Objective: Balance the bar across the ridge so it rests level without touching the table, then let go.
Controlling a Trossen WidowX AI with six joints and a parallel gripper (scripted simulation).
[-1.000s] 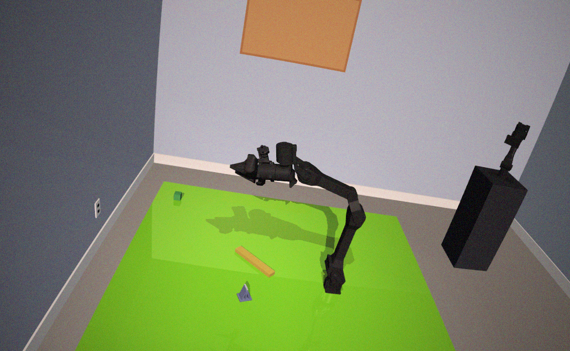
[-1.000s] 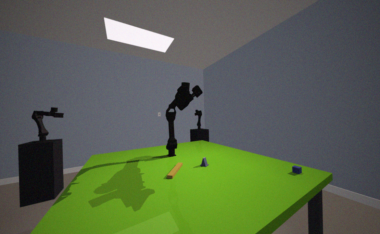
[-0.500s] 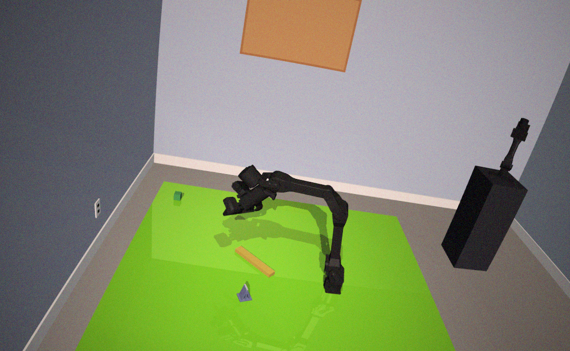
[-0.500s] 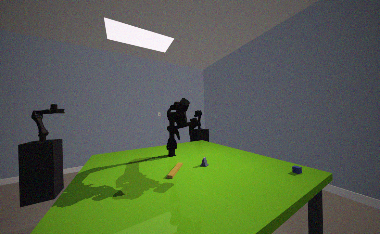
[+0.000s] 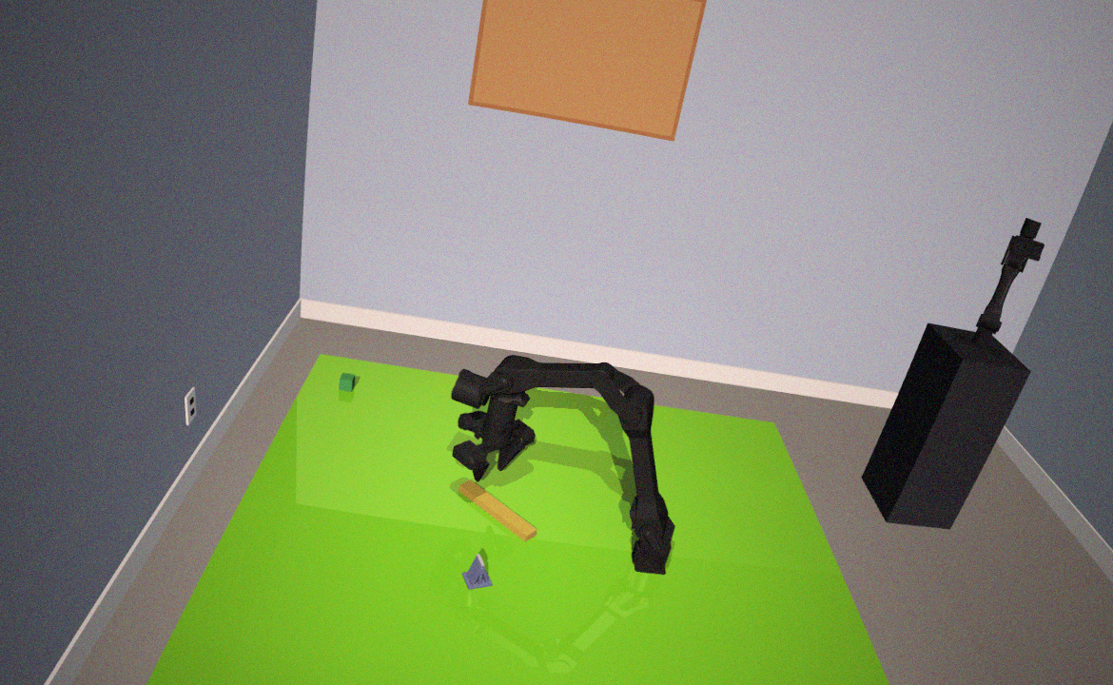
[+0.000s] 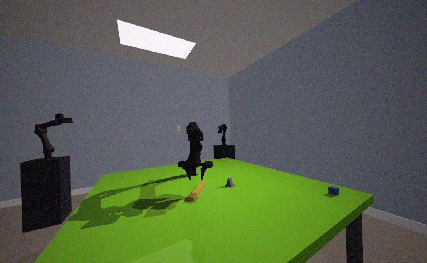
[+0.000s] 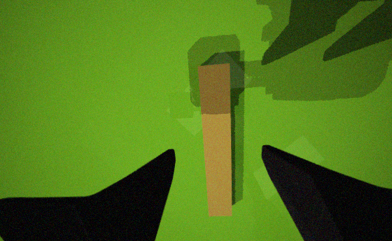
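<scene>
The bar lies 7 cm below my gripper tip, 3 cm behind it and 2 cm to the left of it. Also, from my gripper tip: small blue cube: 62 cm to the left, 39 cm ahead, 6 cm below; then small green cube: 39 cm ahead, 38 cm to the right, 6 cm below.
</scene>
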